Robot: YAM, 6 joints.
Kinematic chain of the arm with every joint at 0, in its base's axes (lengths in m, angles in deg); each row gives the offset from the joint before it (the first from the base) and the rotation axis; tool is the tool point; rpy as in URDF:
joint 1: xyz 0 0 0.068 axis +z
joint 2: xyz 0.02 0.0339 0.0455 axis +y
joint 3: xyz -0.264 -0.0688 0 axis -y
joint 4: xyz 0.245 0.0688 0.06 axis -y
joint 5: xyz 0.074 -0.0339 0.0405 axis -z
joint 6: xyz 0.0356 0 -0.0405 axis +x
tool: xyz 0 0 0 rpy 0 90 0
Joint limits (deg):
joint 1: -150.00..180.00
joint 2: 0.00..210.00
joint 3: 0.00..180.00
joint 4: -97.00..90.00
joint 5: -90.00..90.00
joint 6: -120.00..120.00
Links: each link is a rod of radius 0.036 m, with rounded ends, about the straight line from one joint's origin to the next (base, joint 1, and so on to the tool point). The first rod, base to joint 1, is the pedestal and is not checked.
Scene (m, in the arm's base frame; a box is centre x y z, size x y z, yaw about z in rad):
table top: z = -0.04
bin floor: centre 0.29 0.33 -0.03 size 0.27 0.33 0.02 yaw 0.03
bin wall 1: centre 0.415 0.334 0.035 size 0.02 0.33 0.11 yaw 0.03
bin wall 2: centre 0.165 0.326 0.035 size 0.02 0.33 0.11 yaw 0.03
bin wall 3: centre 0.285 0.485 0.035 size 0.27 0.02 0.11 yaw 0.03
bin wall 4: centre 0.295 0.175 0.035 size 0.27 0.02 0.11 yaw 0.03
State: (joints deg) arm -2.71 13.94 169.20 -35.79 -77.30 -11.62
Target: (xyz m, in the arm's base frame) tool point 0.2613 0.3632 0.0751
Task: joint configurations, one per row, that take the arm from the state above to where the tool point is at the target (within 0.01 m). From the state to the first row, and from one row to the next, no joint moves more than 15 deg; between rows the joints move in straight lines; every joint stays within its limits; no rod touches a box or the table.
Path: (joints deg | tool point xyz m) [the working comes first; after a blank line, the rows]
Joints at the target: 50.00 139.04 95.52 -41.28 -69.25 -11.62
Straight joint move there: clear.

1: 3.15 27.84 161.01 -36.40 -76.41 -11.62 | -0.4358 0.0107 0.4562
2: 9.00 41.74 152.83 -37.01 -75.51 -11.62 | -0.3001 -0.0126 0.5760
3: 14.86 55.64 144.64 -37.62 -74.62 -11.62 | -0.1370 -0.0008 0.6426
4: 20.72 69.54 136.45 -38.23 -73.72 -11.62 | 0.0275 0.0469 0.6501
5: 26.57 83.44 128.27 -38.84 -72.83 -11.62 | 0.1684 0.1223 0.5999
6: 32.43 97.34 120.08 -39.45 -71.93 -11.62 | 0.2671 0.2098 0.5009
7: 38.29 111.24 111.89 -40.06 -71.04 -11.62 | 0.3135 0.2904 0.3680
8: 44.14 125.14 103.70 -40.67 -70.14 -11.62 | 0.3084 0.3459 0.2196
9: 50.00 139.04 95.52 -41.28 -69.25 -11.62 | 0.2613 0.3632 0.0751

